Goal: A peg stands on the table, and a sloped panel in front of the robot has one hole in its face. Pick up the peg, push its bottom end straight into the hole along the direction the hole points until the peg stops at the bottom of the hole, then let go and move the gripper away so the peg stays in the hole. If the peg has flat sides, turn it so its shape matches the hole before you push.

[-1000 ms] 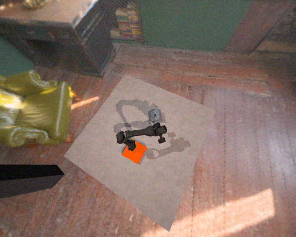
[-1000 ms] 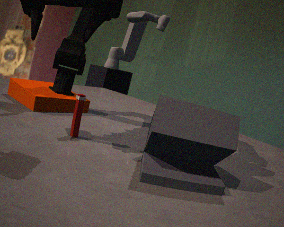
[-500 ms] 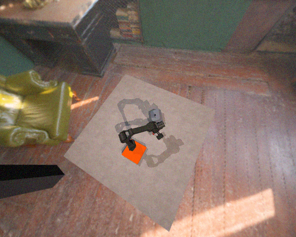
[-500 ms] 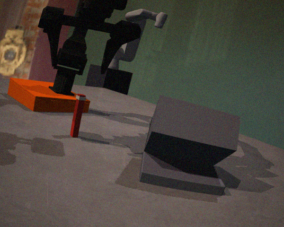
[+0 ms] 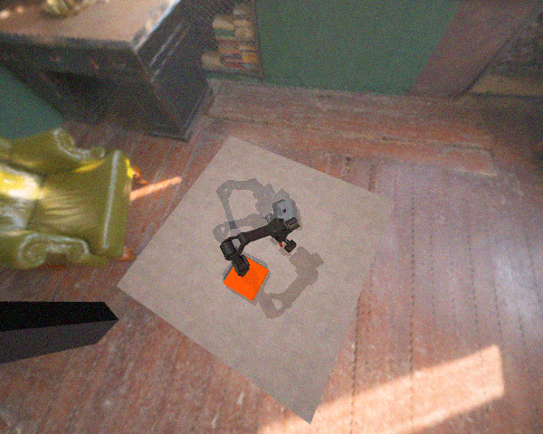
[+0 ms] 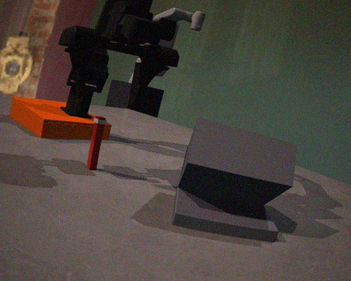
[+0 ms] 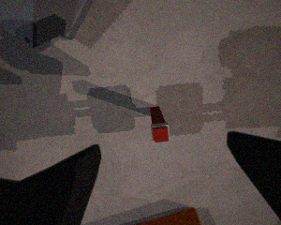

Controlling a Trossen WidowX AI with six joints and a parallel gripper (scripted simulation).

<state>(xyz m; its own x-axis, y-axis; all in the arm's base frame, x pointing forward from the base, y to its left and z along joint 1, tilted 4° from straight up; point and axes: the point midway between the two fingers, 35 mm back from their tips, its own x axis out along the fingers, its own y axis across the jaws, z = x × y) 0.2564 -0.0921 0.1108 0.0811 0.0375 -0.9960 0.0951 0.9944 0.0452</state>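
My gripper tip is 5 cm above the red square peg. Also, from my gripper tip: grey sloped panel: 18 cm ahead, 10 cm to the left, 4 cm below; then grey foot: 19 cm ahead, 10 cm below, 8 cm to the left.
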